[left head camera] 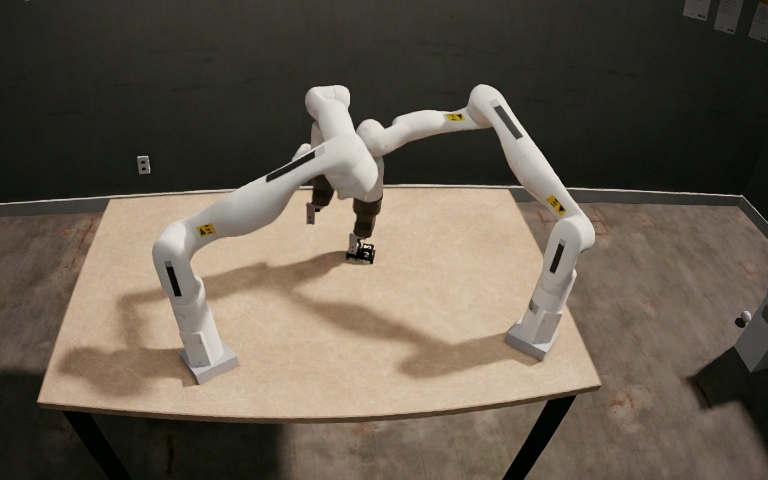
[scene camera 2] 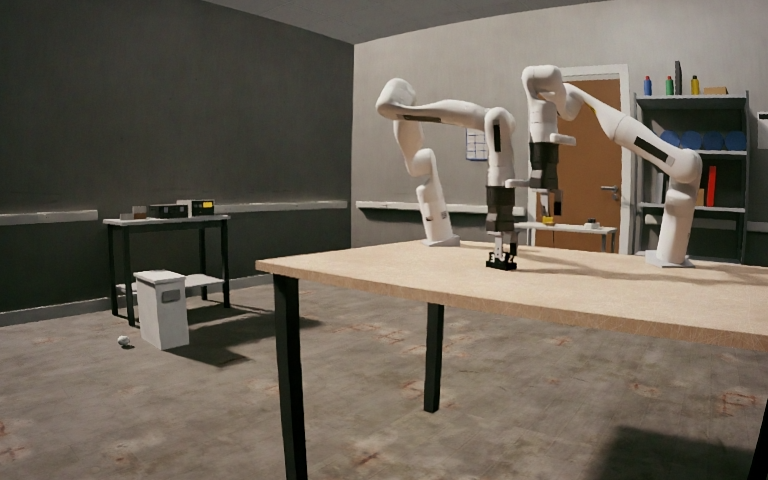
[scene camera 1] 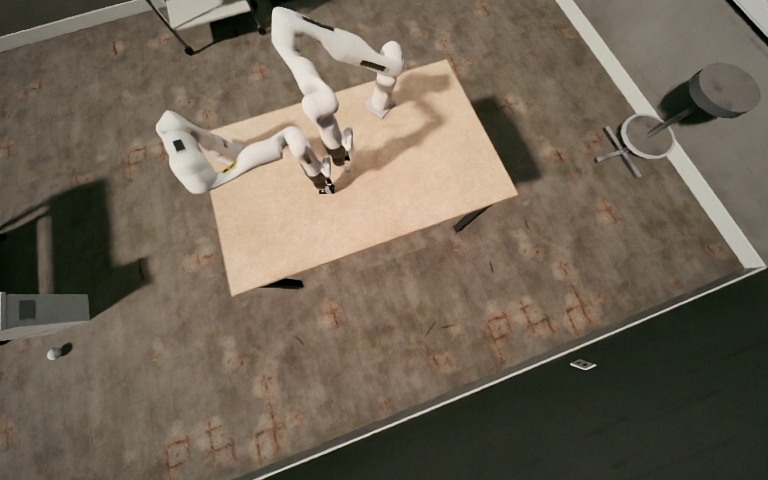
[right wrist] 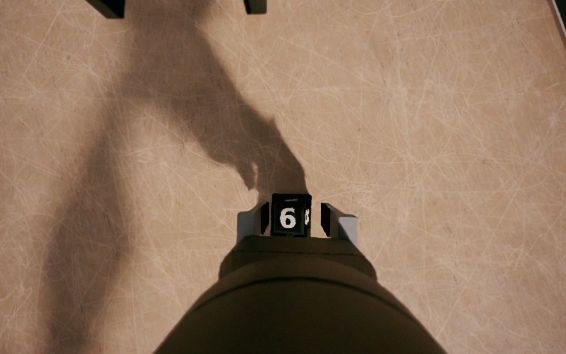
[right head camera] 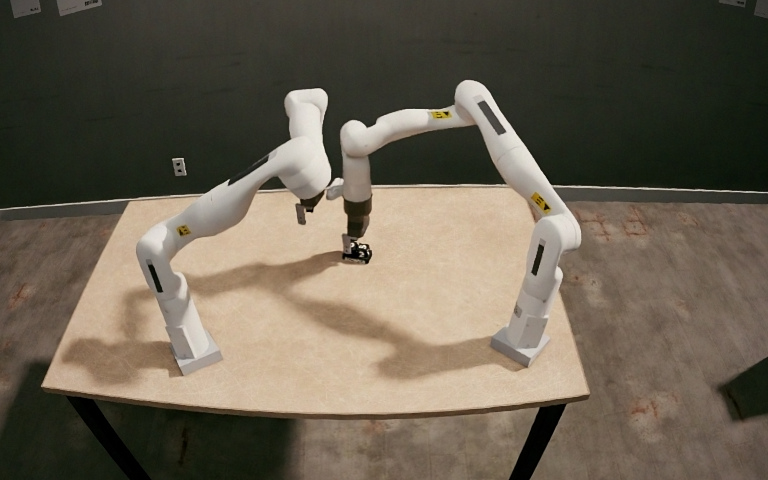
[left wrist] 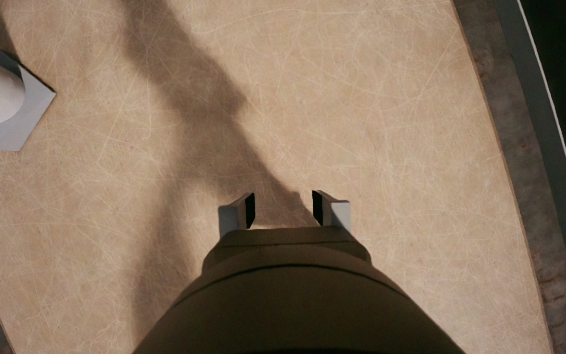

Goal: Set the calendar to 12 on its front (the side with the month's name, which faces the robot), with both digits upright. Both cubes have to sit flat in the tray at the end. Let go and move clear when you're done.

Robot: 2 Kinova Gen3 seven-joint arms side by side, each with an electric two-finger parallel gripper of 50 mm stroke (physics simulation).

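Places are measured from the left arm's base along level axes (x ahead, y left, z up), in millimetres.
Pixels of known places: left gripper, fingertip midpoint: (left head camera: 313, 217) (scene camera 2: 551, 215) (scene camera 1: 347, 165) (right head camera: 305, 217) (left wrist: 283, 204); right gripper, fingertip midpoint: (left head camera: 354, 246) (scene camera 2: 506, 257) (scene camera 1: 329, 187) (right wrist: 294, 213) (right head camera: 350, 246); left arm's base, origin of the base link: (left head camera: 206, 353) (scene camera 2: 670, 257) (scene camera 1: 380, 102) (right head camera: 193, 347); right arm's base, origin of the base link: (left head camera: 534, 333) (scene camera 2: 440, 238) (scene camera 1: 230, 153) (right head camera: 522, 337).
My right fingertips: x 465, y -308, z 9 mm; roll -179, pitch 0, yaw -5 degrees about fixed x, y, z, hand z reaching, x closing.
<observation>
Ahead of a thing's pixels: the offset from my right fingertips to its top centre. Level surfaces: height alone.
The black calendar tray (left head camera: 360, 260) (right head camera: 355, 260) (scene camera 2: 501, 267) stands mid-table. A black cube @[8 mm up, 6 mm back, 37 mm right] (left head camera: 367, 253) (right head camera: 362, 253) at its right in the head views seems to show a 2 toward the robot. The other cube's front is largely hidden by a finger. My right gripper (scene camera 2: 505, 253) (right wrist: 294, 213) is open, low at the tray; its fingers stand apart either side of a cube @[14 mm up, 3 mm back, 2 mm right] (right wrist: 288, 218) with a 6 on top, with a gap at the right. Whether both cubes sit flat is unclear. My left gripper (scene camera 2: 551, 209) (left wrist: 283, 204) is open and empty, raised behind and left of the tray in the head views.
The two forearms hang close together above the wooden table @[31 mm down] (left head camera: 441, 294) (right head camera: 430, 294) (scene camera 1: 396, 192). The left arm partly covers the right one in the left head view. Arm shadows cross the table. A bin (scene camera 2: 164, 311) and a shelf unit (scene camera 2: 690, 101) stand away from it.
</observation>
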